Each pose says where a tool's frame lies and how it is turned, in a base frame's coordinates. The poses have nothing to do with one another.
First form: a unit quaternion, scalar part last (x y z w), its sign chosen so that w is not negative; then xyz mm.
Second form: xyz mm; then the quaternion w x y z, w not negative. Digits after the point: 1 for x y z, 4 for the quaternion.
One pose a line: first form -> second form
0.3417, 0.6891, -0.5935, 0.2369, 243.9, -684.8, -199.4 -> 243.9, -684.8, -199.4, 0.2369, 0.3417, 0.6891, -0.5935
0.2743, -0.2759, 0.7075, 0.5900, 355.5, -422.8, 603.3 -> 355.5, -422.8, 603.3, 0.5900, 0.2743, -0.2759, 0.7075
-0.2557, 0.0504, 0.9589, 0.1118, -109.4, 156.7, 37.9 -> -109.4, 156.7, 37.9, 0.1118, -0.2557, 0.0504, 0.9589
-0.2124, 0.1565, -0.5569, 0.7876, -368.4, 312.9, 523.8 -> -368.4, 312.9, 523.8, 0.7876, -0.2124, 0.1565, -0.5569
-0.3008, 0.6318, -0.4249, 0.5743, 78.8, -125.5, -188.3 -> 78.8, -125.5, -188.3, 0.5743, -0.3008, 0.6318, -0.4249
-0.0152, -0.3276, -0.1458, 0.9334, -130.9, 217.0, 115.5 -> -130.9, 217.0, 115.5, 0.9334, -0.0152, -0.3276, -0.1458
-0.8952, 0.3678, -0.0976, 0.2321, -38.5, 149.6, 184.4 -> -38.5, 149.6, 184.4, 0.2321, -0.8952, 0.3678, -0.0976
